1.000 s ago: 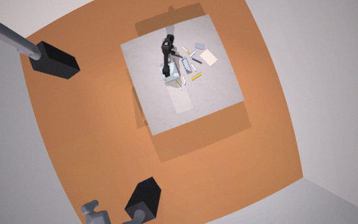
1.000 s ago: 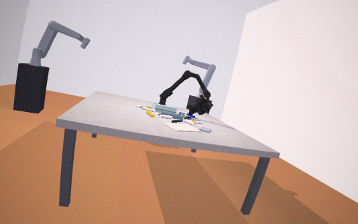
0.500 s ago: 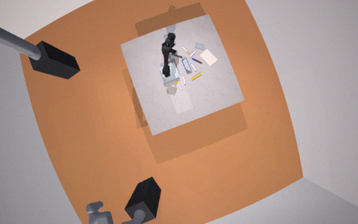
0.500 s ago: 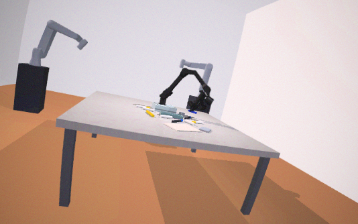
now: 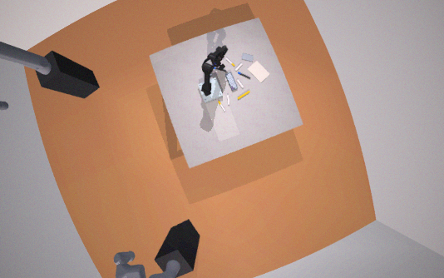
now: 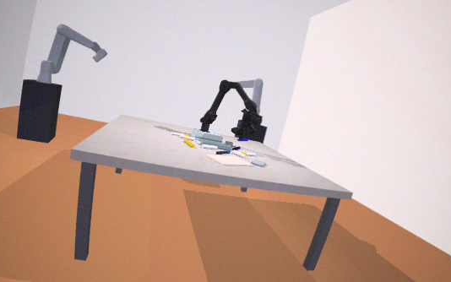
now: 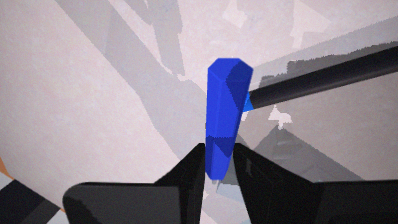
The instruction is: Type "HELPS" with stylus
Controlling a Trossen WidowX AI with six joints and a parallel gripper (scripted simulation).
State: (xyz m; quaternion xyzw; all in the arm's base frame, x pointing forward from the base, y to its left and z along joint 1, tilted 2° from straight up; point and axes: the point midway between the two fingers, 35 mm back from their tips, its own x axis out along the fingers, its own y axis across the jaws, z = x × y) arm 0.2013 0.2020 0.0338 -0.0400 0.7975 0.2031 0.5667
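Right now the blue stylus is 20 mm behind my gripper tip. Round my gripper tip: grey-blue block: 370 mm ahead, 70 mm to the right, 60 mm below; cream notepad: 400 mm ahead, 260 mm to the right, 60 mm below.
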